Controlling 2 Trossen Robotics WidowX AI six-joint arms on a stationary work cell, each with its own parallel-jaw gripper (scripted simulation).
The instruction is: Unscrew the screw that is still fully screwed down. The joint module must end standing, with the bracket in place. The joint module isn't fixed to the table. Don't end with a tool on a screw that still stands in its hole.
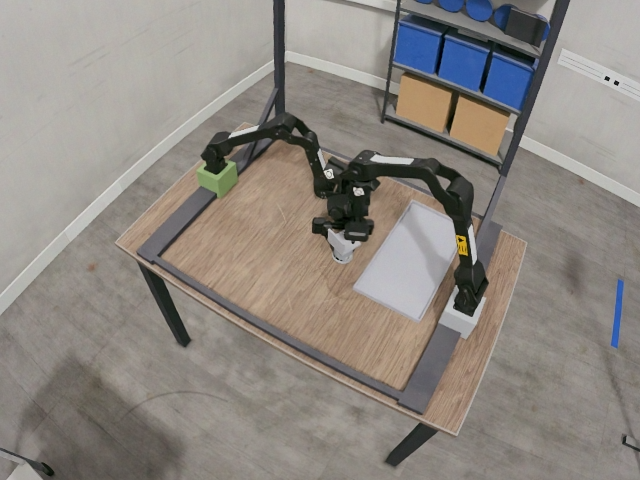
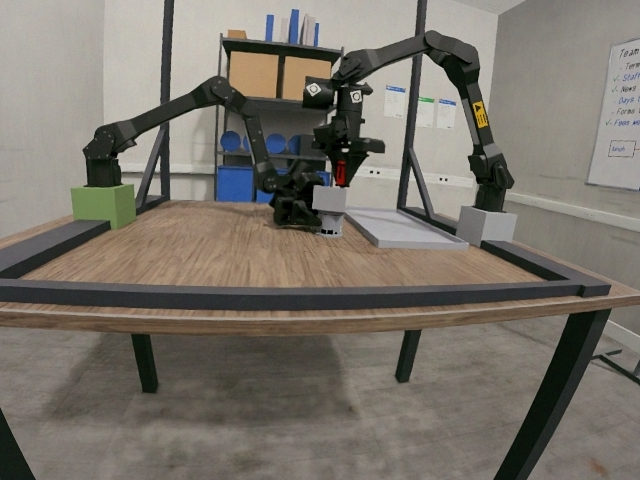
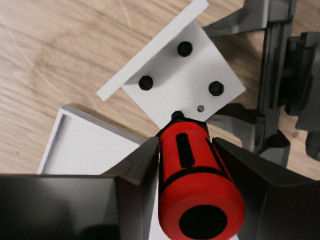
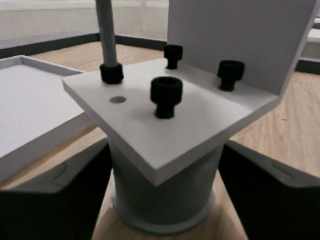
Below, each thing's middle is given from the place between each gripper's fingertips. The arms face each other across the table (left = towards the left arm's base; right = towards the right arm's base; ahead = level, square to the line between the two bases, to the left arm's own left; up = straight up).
I see the grey bracket (image 2: 324,198) 8 cm below my left hand, 2 cm to the right of it and 1 cm ahead of it. Round my left hand: grey joint module (image 4: 186,198) (12 cm below, 2 cm to the right, 1 cm ahead); then shallow grey tray (image 1: 405,272) (17 cm to the left, 14 cm below, 12 cm behind).
Right now my right hand is 2 cm short of the grey joint module and 2 cm to the right of it. From my right hand the other things lie so: grey bracket 2 cm ahead, 2 cm to the left, 4 cm above; then shallow grey tray 10 cm behind, 21 cm to the left, 3 cm below.
